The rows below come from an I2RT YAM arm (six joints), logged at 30 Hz.
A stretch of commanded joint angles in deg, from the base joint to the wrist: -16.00, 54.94, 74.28, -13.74, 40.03, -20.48; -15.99, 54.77, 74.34, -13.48, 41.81, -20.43; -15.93, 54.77, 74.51, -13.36, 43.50, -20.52; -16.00, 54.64, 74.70, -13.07, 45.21, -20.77; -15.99, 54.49, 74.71, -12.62, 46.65, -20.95; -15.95, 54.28, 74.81, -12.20, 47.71, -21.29; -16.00, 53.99, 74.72, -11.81, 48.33, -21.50; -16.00, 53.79, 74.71, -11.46, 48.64, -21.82; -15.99, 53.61, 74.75, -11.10, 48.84, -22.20; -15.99, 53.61, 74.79, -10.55, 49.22, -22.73; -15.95, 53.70, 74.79, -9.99, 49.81, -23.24; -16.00, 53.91, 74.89, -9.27, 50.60, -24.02; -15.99, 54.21, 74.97, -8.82, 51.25, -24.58; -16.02, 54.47, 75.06, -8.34, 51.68, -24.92; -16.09, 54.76, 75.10, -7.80, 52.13, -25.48; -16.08, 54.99, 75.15, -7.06, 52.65, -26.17; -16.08, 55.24, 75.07, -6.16, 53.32, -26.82; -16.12, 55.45, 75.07, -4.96, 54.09, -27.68
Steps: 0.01, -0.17, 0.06, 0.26, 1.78, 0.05; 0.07, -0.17, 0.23, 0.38, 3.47, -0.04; 0.00, -0.30, 0.42, 0.67, 5.18, -0.29; 0.01, -0.45, 0.43, 1.12, 6.62, -0.47; 0.05, -0.66, 0.53, 1.54, 7.68, -0.81; 0.00, -0.95, 0.44, 1.93, 8.30, -1.02; 0.00, -1.15, 0.43, 2.28, 8.61, -1.34; 0.01, -1.33, 0.47, 2.64, 8.81, -1.72; 0.01, -1.33, 0.51, 3.19, 9.19, -2.25; 0.05, -1.24, 0.51, 3.75, 9.78, -2.76; 0.00, -1.03, 0.61, 4.47, 10.57, -3.54; 0.01, -0.73, 0.69, 4.92, 11.22, -4.10; -0.02, -0.47, 0.78, 5.40, 11.65, -4.44; -0.09, -0.18, 0.82, 5.94, 12.10, -5.00; -0.08, 0.05, 0.87, 6.68, 12.62, -5.69; -0.08, 0.30, 0.79, 7.58, 13.29, -6.34; -0.12, 0.51, 0.79, 8.78, 14.06, -7.20
